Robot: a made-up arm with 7 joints. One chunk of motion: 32 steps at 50 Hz.
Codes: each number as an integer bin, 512 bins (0 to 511) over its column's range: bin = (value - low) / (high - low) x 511, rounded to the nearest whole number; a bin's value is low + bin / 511 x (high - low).
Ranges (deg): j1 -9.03..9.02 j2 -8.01..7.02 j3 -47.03..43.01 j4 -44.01..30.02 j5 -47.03..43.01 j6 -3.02..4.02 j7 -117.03..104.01
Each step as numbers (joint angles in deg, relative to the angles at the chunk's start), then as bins.
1 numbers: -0.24 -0.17 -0.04 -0.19 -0.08 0.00 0.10
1 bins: 249 267 267 302 266 219 271
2 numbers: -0.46 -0.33 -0.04 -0.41 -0.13 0.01 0.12
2 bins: 243 261 267 301 266 220 271
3 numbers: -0.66 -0.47 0.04 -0.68 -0.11 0.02 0.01
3 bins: 237 256 267 299 266 221 271
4 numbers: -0.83 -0.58 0.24 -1.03 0.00 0.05 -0.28
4 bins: 232 253 268 297 267 223 270
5 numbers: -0.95 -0.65 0.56 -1.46 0.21 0.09 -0.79
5 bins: 229 250 270 294 268 226 269
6 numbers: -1.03 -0.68 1.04 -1.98 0.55 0.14 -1.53
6 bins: 226 249 273 290 270 229 267
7 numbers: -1.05 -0.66 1.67 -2.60 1.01 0.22 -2.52
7 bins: 226 250 276 286 273 235 265
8 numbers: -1.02 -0.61 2.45 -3.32 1.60 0.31 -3.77
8 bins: 227 252 281 281 276 242 262
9 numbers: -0.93 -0.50 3.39 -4.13 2.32 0.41 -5.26
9 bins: 229 255 286 275 280 249 258
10 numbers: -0.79 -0.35 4.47 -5.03 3.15 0.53 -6.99
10 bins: 233 260 292 269 285 258 254
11 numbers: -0.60 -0.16 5.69 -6.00 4.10 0.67 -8.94
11 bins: 239 267 299 262 290 268 250
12 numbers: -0.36 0.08 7.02 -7.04 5.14 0.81 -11.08
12 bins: 245 275 307 255 296 278 245
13 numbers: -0.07 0.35 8.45 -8.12 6.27 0.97 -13.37
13 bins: 254 284 315 248 302 290 240
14 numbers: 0.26 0.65 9.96 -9.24 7.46 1.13 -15.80
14 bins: 263 294 323 240 309 301 234
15 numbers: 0.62 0.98 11.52 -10.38 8.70 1.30 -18.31
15 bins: 273 306 332 232 316 314 228
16 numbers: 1.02 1.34 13.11 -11.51 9.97 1.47 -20.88
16 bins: 285 318 341 224 323 326 222
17 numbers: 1.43 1.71 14.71 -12.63 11.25 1.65 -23.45
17 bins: 296 330 350 217 331 339 216
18 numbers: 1.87 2.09 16.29 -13.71 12.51 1.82 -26.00
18 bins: 309 343 359 209 338 351 210
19 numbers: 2.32 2.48 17.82 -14.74 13.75 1.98 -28.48
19 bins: 321 357 368 202 345 363 205
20 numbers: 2.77 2.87 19.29 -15.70 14.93 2.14 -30.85
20 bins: 334 370 376 195 352 375 199
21 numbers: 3.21 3.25 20.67 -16.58 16.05 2.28 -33.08
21 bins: 347 383 384 189 358 385 194
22 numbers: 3.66 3.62 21.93 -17.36 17.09 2.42 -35.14
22 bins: 359 395 391 184 364 395 189
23 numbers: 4.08 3.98 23.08 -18.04 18.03 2.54 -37.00
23 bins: 371 408 398 179 369 404 185
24 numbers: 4.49 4.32 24.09 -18.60 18.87 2.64 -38.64
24 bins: 383 419 404 175 374 411 181
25 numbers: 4.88 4.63 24.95 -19.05 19.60 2.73 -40.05
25 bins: 394 430 409 172 378 417 178
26 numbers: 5.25 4.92 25.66 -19.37 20.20 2.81 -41.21
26 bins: 404 440 413 170 382 423 175
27 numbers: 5.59 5.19 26.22 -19.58 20.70 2.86 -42.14
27 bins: 414 449 416 169 384 427 173
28 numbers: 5.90 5.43 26.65 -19.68 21.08 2.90 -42.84
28 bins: 423 457 418 168 387 430 172
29 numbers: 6.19 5.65 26.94 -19.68 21.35 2.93 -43.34
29 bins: 431 464 420 168 388 432 170
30 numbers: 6.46 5.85 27.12 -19.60 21.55 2.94 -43.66
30 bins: 439 471 421 168 389 433 170
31 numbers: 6.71 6.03 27.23 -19.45 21.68 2.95 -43.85
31 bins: 446 477 421 170 390 433 169
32 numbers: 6.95 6.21 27.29 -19.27 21.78 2.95 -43.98
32 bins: 452 483 422 171 391 433 169
